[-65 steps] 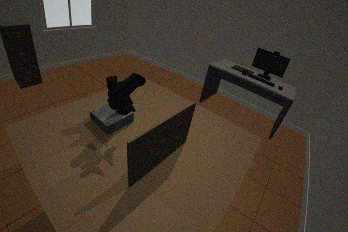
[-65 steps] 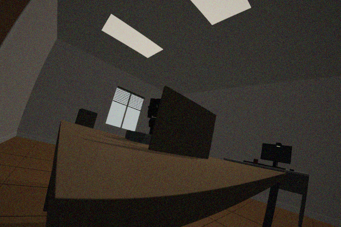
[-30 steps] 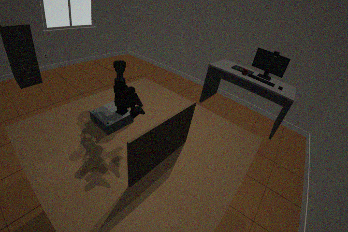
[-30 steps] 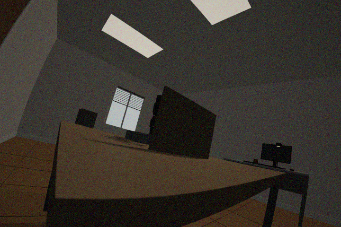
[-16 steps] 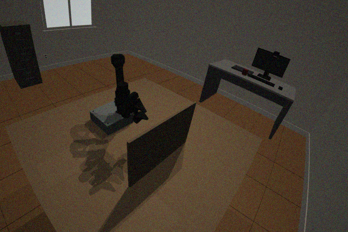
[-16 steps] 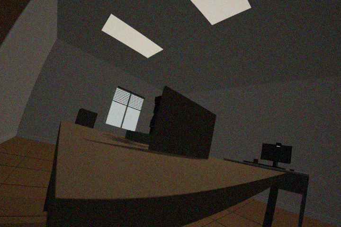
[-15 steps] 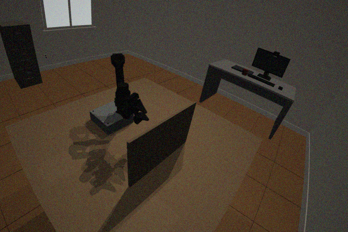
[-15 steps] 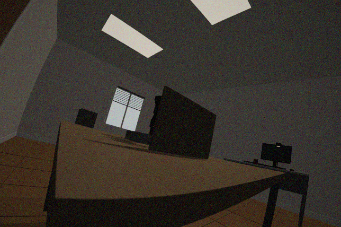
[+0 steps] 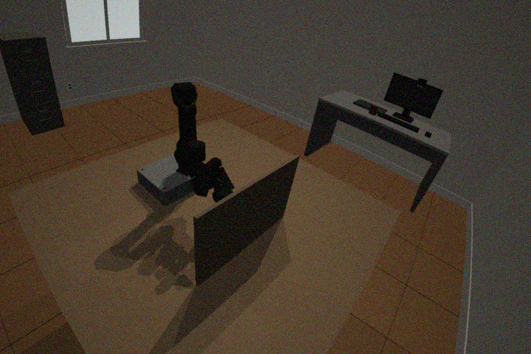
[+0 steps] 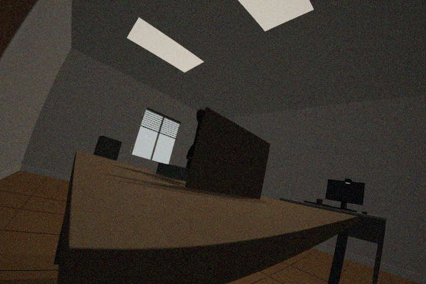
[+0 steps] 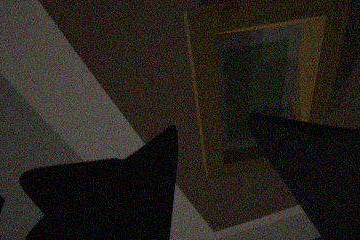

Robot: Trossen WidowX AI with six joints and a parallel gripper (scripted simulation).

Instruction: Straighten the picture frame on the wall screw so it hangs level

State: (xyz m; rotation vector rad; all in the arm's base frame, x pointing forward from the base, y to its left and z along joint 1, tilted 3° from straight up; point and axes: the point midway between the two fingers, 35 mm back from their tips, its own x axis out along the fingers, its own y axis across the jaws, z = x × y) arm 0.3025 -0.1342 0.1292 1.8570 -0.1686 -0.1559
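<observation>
Right now the picture frame is 6 cm ahead of my gripper tip, 5 cm below it and 1 cm to the left of it. Also, from my gripper tip: wall panel 6 cm below, 6 cm ahead.
</observation>
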